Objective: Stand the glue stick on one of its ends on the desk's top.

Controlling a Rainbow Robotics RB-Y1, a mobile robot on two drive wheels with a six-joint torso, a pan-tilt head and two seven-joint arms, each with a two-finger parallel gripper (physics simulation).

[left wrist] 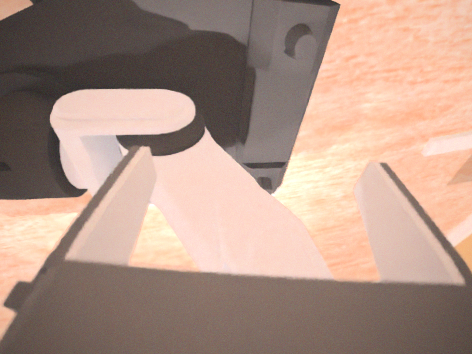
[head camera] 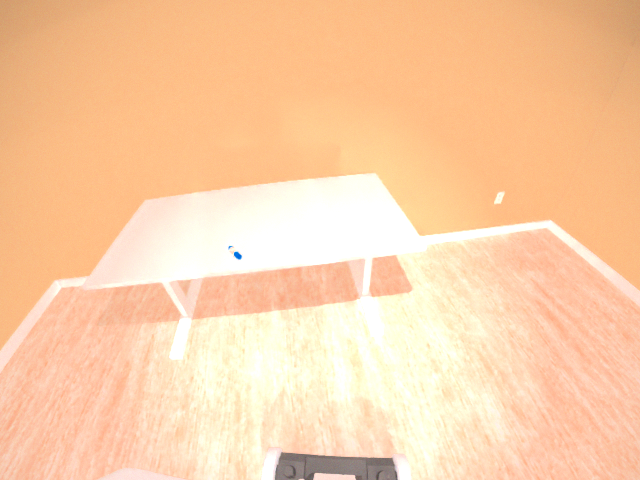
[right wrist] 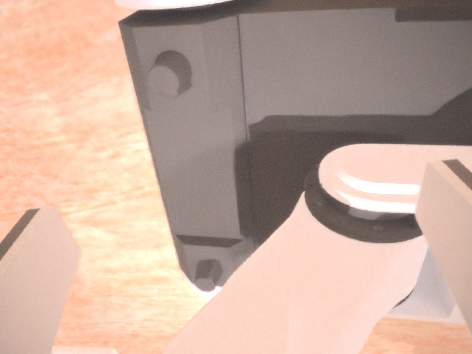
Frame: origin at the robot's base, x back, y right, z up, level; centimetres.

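Seen in the pictures: left gripper, fingertip midpoint: point(left wrist: 257, 168); right gripper, fingertip midpoint: point(right wrist: 238, 210).
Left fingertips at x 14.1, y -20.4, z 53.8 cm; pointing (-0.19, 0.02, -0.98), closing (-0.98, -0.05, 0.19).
A point is followed by its place in that frame.
The glue stick point(head camera: 235, 252) {x -67.8, y -44.1, z 74.4 cm}, small with a blue end and a whitish part, lies on its side near the front edge of the white desk point(head camera: 310, 217) {x -97.5, y -15.1, z 72.0 cm}, left of the desk's middle, in the head view. My left gripper point(left wrist: 257, 168) {x 14.1, y -20.4, z 53.8 cm} is open and empty in the left wrist view, over the robot's own base. My right gripper point(right wrist: 238, 210) {x 14.0, y 25.0, z 53.8 cm} is open and empty in the right wrist view, also by the robot's base. Both grippers are away from the desk, and neither shows in the head view.
The desk stands by the orange wall point(head camera: 310, 93) {x -147.2, y -16.8, z 122.6 cm} on two legs with feet point(head camera: 180, 338) reaching forward on the wooden floor point(head camera: 465, 361) {x -58.2, y 73.5, z 0.0 cm}. The robot's dark base point(head camera: 336, 462) {x -4.9, y 0.1, z 19.1 cm} shows at the bottom of the head view, with floor between it and the desk.
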